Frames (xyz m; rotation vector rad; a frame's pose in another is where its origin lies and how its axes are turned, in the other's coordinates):
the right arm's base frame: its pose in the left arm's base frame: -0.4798 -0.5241 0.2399 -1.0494 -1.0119 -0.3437
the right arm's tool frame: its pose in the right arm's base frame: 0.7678 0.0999 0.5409 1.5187 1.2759 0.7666
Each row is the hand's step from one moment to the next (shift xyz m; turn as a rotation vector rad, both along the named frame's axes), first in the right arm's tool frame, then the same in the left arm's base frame.
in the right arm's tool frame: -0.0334 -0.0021 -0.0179 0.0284 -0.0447 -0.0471
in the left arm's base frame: -0.0356 -0.0122 -0.0048 0.0149 -0.0162 -0.0674
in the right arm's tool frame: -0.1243 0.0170 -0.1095 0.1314 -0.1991 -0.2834
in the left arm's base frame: -0.1597 -0.0142 -0.0448 0.0363 -0.0536 -0.3647
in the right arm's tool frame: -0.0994 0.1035 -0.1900 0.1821 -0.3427 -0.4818
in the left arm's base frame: -0.2017 0.0902 -0.0887 0.0285 -0.1126 -0.6077
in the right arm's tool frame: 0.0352 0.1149 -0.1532 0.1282 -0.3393 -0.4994
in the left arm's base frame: -0.0755 0.1500 -0.0986 -0.0257 -0.1289 -0.6031
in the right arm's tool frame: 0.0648 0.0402 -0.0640 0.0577 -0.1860 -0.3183
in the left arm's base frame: 0.0126 0.0775 -0.0613 -0.0453 -0.0661 -0.3644
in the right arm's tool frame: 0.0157 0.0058 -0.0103 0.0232 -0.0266 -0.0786
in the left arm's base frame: 0.0066 0.0142 -0.0119 -0.0094 0.0044 -0.0855
